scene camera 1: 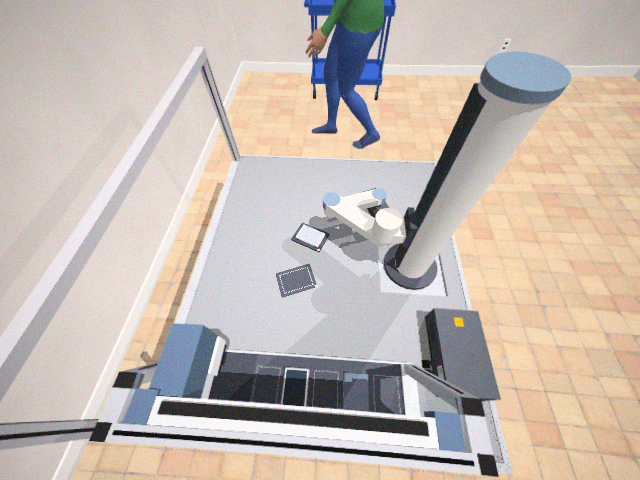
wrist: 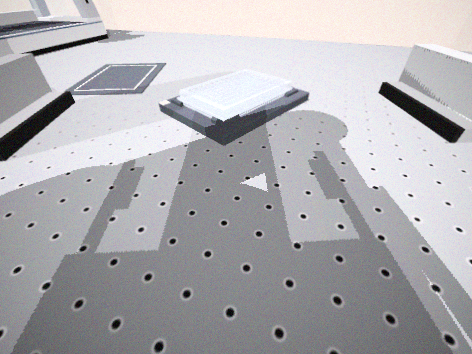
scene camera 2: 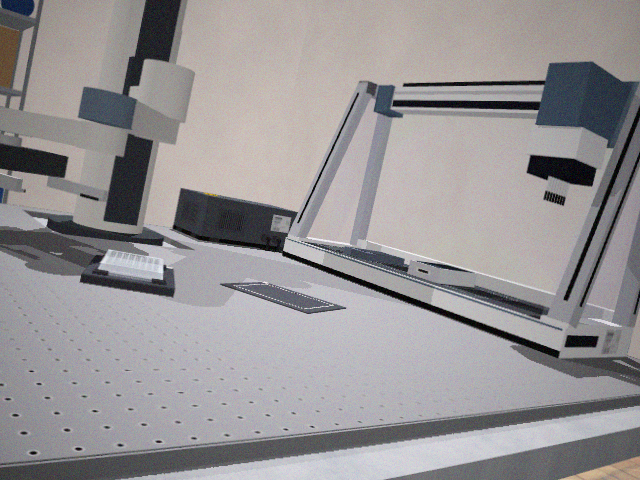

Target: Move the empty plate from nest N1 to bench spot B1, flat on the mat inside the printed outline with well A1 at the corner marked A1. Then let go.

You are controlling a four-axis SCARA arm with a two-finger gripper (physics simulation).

Labels:
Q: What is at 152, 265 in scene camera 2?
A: A clear well plate.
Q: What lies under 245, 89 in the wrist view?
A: A clear well plate.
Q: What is the gripper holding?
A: Nothing.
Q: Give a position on a dark nest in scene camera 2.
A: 93, 275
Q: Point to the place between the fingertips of the gripper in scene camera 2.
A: At 65, 191

